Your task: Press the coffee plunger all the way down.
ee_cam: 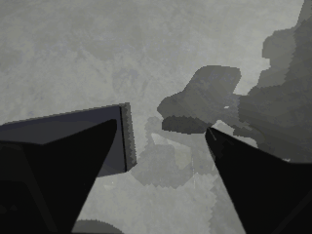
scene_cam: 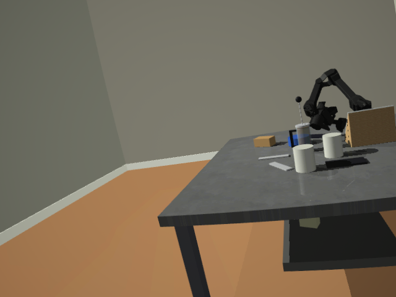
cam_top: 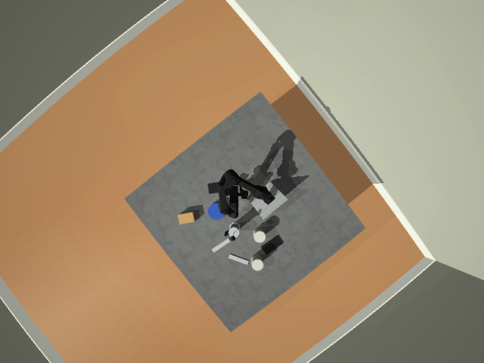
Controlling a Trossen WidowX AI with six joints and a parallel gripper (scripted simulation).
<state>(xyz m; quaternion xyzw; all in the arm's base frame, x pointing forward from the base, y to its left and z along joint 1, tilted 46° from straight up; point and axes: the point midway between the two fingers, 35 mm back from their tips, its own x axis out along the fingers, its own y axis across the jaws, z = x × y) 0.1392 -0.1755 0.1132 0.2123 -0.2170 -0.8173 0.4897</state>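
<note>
My gripper tip is now 210 mm short of the coffee press, 230 mm to the right of it and 100 mm below it. From my gripper tip the other things lie so: orange block 410 mm ahead, 40 mm to the right, 10 mm below.
</note>
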